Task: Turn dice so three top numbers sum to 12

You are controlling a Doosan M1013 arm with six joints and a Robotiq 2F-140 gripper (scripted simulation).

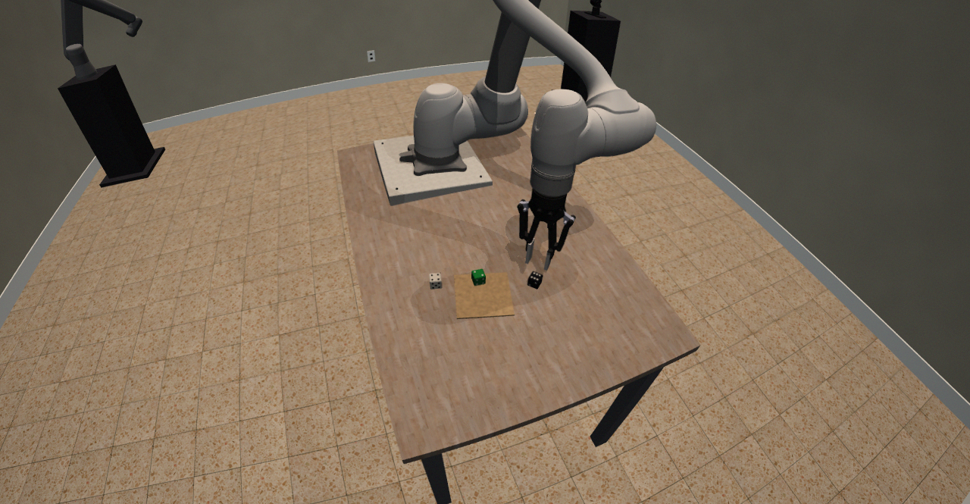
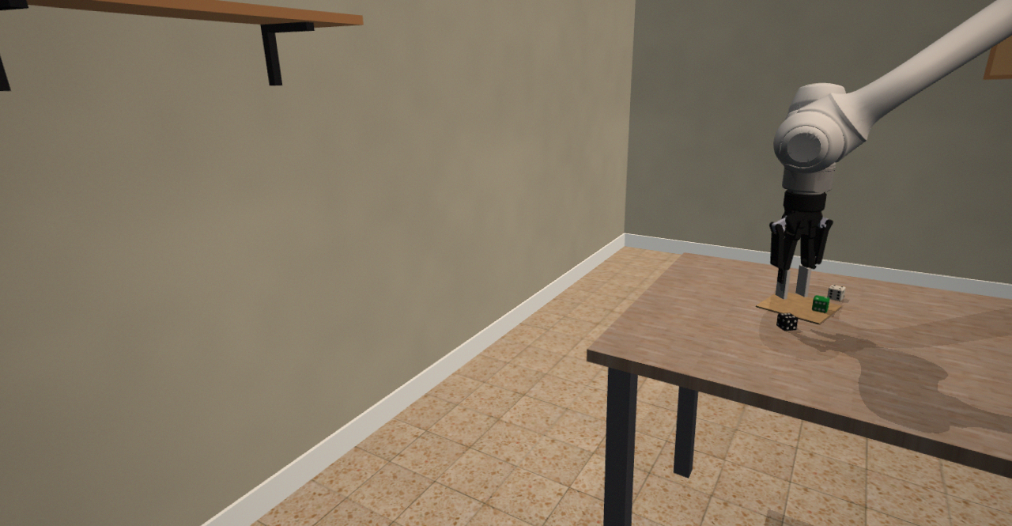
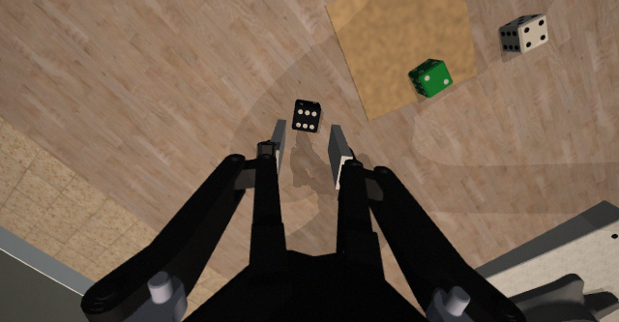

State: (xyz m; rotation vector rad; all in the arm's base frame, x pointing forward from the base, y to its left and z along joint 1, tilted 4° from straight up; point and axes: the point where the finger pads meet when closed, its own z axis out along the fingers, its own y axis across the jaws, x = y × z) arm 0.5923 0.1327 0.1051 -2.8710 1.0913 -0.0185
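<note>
My gripper is now 9 cm above the black die. Round my hand: white die 25 cm to the right, 9 cm below, 6 cm behind; green die 14 cm to the right, 9 cm below, 4 cm behind; tan mat 14 cm to the right, 11 cm below.
</note>
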